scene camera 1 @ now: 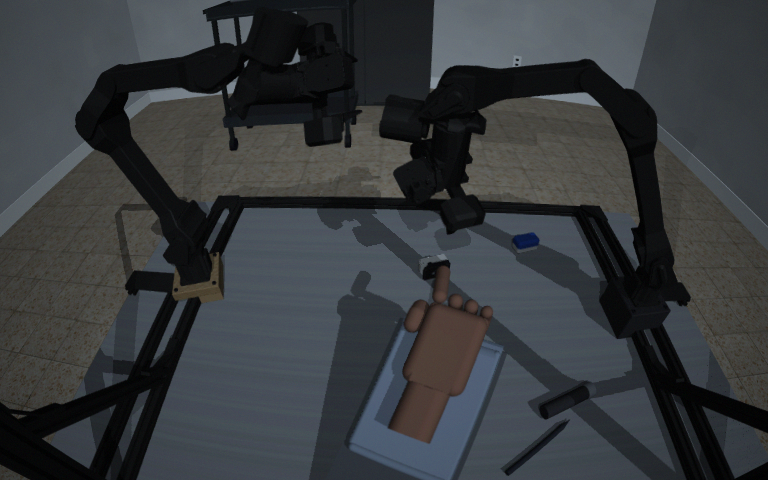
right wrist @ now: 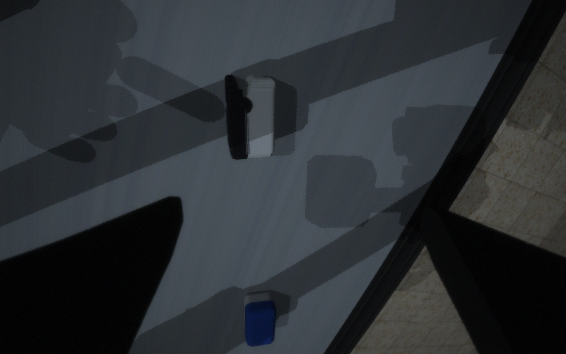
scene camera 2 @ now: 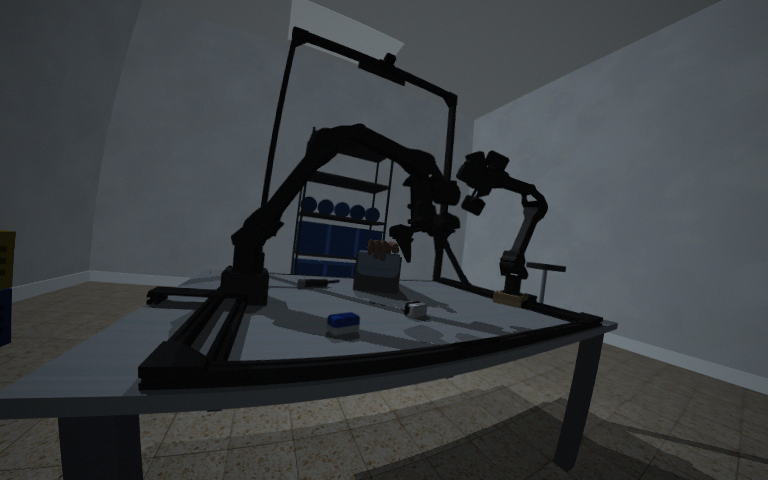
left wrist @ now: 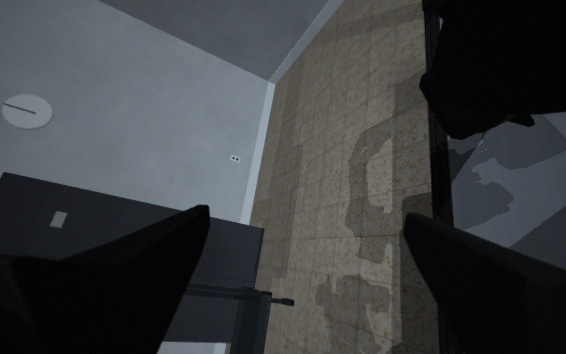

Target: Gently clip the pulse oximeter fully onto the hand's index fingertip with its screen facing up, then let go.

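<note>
The white-and-black pulse oximeter (scene camera 1: 429, 263) (scene camera 2: 417, 309) (right wrist: 261, 117) lies on the table, its white shell and dark part side by side from above. The brown hand (scene camera 1: 445, 350) (scene camera 2: 382, 248) rests raised on a light-blue stand (scene camera 1: 474, 418) (scene camera 2: 376, 281). Its index finger (scene camera 1: 441, 284) overlaps the oximeter in scene camera 1, but scene camera 2 shows them apart. My right gripper (scene camera 1: 434, 215) (right wrist: 304, 213) is open and empty, above the table on the oximeter's far side in scene camera 1. My left gripper (left wrist: 307, 218) is open and empty, high beyond the table's far edge. The screen's facing is unclear.
A blue-and-white block (scene camera 1: 525, 241) (scene camera 2: 343, 323) (right wrist: 260, 321) lies near the oximeter. A dark cylinder (scene camera 1: 565, 400) and a thin dark pen (scene camera 1: 535, 447) lie right of the stand in scene camera 1. Black rails (scene camera 1: 407, 204) edge the table. A cart (scene camera 1: 266, 120) stands behind it.
</note>
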